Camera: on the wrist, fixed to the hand. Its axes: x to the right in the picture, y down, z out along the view.
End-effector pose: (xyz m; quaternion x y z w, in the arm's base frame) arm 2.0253 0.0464 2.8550 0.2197 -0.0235 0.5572 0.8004
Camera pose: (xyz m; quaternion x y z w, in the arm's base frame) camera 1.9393 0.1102 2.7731 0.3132 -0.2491 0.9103 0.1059
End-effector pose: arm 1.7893 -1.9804 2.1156 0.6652 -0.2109 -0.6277 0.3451
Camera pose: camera 1.9135 -2.0048 2.1621 0.2226 -0.7457 -0.2619 0.5708
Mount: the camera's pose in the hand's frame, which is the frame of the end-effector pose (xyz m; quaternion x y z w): 0.0006 0.0690 -0.1158 0.1100 -0.1714 0.7170 0.6667
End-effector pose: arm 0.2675 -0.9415 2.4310 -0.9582 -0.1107 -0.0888 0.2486
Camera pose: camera 0.2724 -1.0576 2.4993 -0.7060 0.5608 0.2954 0.3158
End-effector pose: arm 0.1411 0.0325 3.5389 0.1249 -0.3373 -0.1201 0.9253
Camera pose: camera 0.2268 0.1146 3.4750 -0.0774 -0.4862 0.5991 0.6314
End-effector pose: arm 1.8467 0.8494 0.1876 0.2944 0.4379 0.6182 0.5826
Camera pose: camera 1.7135 0.8313 0.1972 -0.6803 -0.0490 -0.7312 0.0122
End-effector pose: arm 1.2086 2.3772 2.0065 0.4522 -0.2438 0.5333 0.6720
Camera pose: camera 1.1262 2.4795 1.9763 -0.2920 0.5433 -0.7867 0.0259
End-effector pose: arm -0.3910 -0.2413 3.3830 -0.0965 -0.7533 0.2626 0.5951
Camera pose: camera -0.2930 -0.1503 3.3661 -0.4940 -0.5062 0.7012 0.0900
